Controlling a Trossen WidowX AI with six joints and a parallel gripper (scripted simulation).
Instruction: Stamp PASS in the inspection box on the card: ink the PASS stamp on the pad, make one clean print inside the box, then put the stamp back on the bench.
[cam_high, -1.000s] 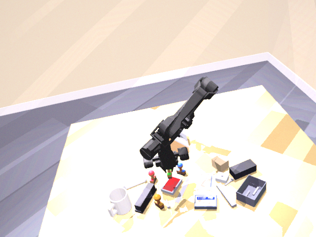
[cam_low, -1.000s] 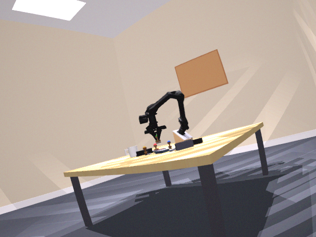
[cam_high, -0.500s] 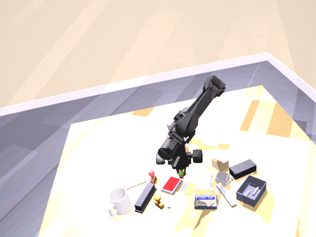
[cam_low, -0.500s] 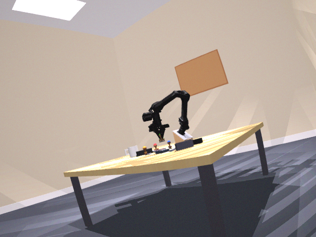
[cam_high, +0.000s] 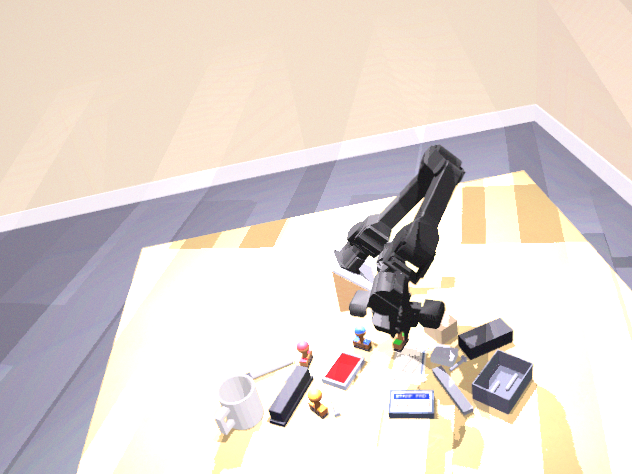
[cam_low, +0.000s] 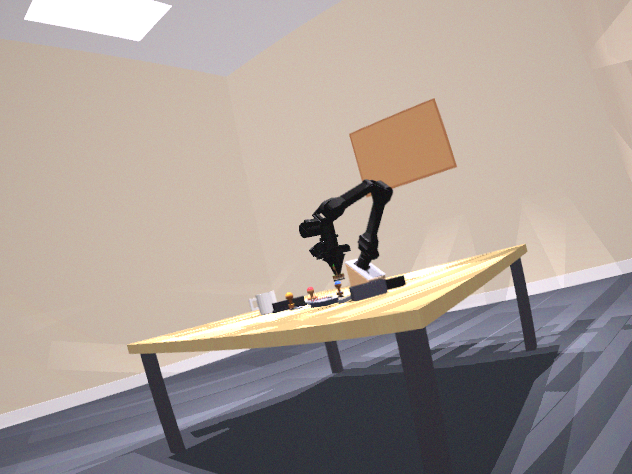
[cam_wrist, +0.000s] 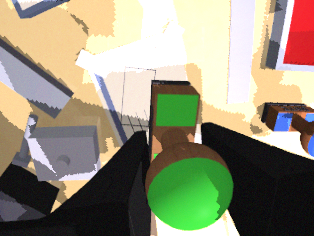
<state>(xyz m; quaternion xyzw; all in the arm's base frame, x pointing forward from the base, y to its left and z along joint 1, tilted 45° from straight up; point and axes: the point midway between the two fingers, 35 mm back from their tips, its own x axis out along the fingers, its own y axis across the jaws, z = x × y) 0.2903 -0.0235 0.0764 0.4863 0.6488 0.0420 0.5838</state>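
Now: the card 10 mm behind my gripper tip, 20 mm to the left of it and 90 mm below it. Also, from my gripper tip: blue-labelled pad tin 110 mm ahead, 20 mm to the right, 80 mm below; then blue-knobbed stamp 100 mm behind, 60 mm to the right, 70 mm below; then green-knobbed stamp right at my gripper tip.
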